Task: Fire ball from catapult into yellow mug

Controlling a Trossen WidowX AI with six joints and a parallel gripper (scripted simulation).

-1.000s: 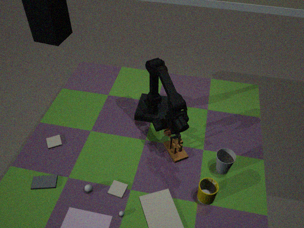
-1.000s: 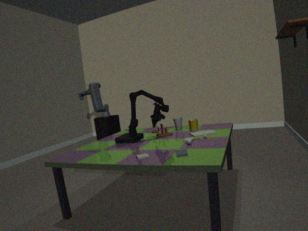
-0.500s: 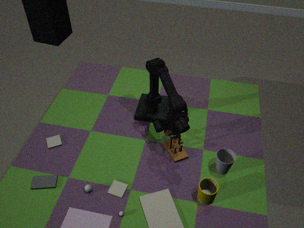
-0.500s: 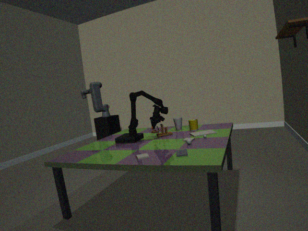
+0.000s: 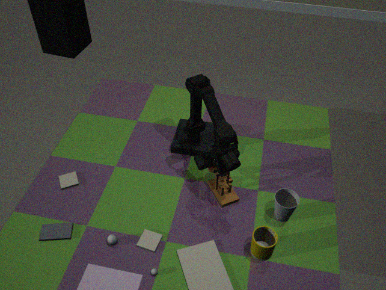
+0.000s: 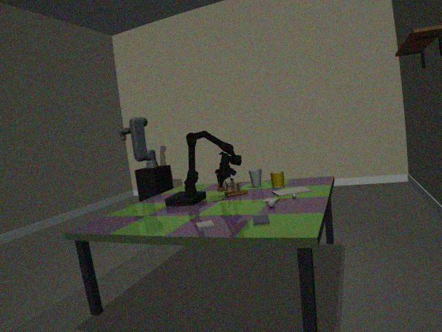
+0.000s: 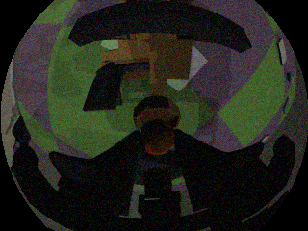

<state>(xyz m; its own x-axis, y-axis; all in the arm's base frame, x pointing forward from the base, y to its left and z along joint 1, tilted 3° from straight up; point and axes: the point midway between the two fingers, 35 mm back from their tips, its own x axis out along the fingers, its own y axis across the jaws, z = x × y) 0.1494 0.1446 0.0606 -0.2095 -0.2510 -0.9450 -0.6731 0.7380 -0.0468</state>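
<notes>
Now: the orange ball 1 cm above my gripper tip. Also, from my gripper tip: yellow mug 30 cm ahead, 28 cm to the left, 4 cm below; white sheet 45 cm ahead, 10 cm to the left, 7 cm below; wooden catapult 4 cm ahead, 5 cm to the left, 2 cm below.
</notes>
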